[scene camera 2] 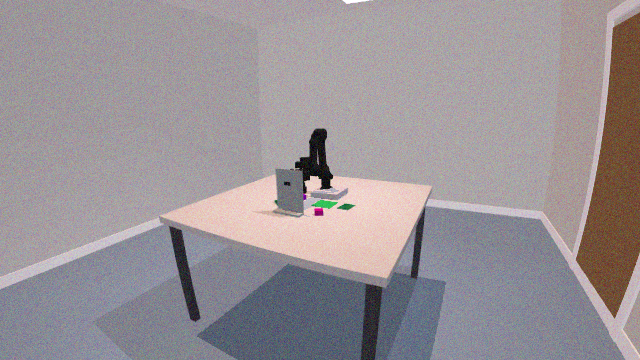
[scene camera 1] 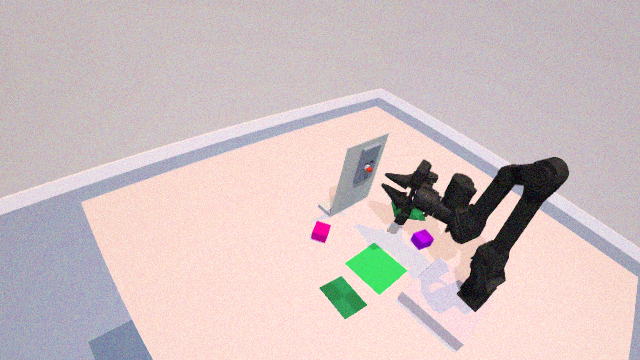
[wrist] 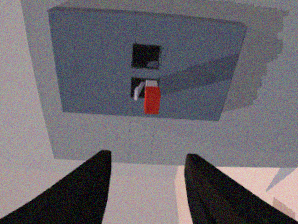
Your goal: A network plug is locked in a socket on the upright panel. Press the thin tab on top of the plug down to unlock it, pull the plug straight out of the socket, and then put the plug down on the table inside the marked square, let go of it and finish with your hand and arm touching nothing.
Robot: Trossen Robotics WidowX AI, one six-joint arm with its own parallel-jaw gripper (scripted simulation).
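Note:
I see a dark green patch point(scene camera 1: 345, 299), which is out of frame in the wrist view. There is a bright green marked square point(scene camera 1: 379, 270), and I see a grey upright panel point(scene camera 1: 355, 183) as well. Scene camera 2 also shows me the grey upright panel point(scene camera 2: 289, 183). My gripper point(scene camera 1: 383, 179) is in the scene too, and the wrist view also shows my gripper point(wrist: 148, 161).

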